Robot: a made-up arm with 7 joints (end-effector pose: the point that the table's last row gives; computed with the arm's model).
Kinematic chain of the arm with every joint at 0, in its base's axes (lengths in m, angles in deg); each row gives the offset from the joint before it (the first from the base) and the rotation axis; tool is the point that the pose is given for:
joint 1: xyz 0 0 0.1 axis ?
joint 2: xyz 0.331 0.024 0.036 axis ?
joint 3: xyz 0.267 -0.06 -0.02 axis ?
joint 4: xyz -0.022 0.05 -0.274 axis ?
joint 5: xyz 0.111 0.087 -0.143 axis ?
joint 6: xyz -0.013 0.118 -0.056 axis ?
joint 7: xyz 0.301 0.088 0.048 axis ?
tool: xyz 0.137 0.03 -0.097
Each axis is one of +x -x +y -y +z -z.
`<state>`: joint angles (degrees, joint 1 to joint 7).
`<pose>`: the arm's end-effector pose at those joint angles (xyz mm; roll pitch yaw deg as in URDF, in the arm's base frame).
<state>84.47 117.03 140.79 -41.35 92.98 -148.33 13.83</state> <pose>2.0 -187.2 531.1 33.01 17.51 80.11</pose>
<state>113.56 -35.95 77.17 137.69 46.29 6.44 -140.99</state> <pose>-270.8 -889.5 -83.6 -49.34 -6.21 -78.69</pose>
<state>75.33 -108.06 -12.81 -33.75 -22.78 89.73 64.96</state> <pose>-344.3 608.8 98.1 137.97 -21.77 140.54</pose>
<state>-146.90 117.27 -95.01 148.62 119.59 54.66 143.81</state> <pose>-14.7 -159.2 291.1 -1.82 24.90 -51.41</pose>
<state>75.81 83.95 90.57 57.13 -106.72 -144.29 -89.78</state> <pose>518.0 -173.3 131.4 -97.23 -9.65 90.44</pose>
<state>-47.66 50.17 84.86 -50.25 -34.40 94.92 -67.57</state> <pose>798.5 1167.3 -94.9 16.57 -7.20 39.76</pose>
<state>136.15 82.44 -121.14 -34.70 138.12 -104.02 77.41</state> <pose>-437.1 -172.6 439.5 110.13 -22.36 67.52</pose>
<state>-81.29 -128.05 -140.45 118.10 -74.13 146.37 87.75</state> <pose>326.5 341.5 -338.7 37.57 52.21 86.83</pose>
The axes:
joint 1: -z
joint 2: -y
joint 3: +z
joint 4: +x
joint 5: +z
joint 6: +y
joint 7: -x

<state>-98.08 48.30 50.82 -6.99 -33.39 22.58 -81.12</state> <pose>-669.6 1073.5 138.7 62.10 -28.05 114.50</pose>
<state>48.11 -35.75 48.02 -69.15 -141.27 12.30 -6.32</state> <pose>204.2 -755.6 -225.3 21.69 -31.26 -129.56</pose>
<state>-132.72 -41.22 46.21 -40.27 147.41 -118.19 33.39</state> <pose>-454.8 327.6 -97.1 119.96 -38.81 177.33</pose>
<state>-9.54 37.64 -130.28 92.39 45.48 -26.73 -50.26</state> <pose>341.0 -99.0 467.4 174.89 -1.14 -160.67</pose>
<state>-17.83 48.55 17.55 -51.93 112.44 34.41 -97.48</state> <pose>902.9 113.4 -423.9 -29.65 59.19 9.88</pose>
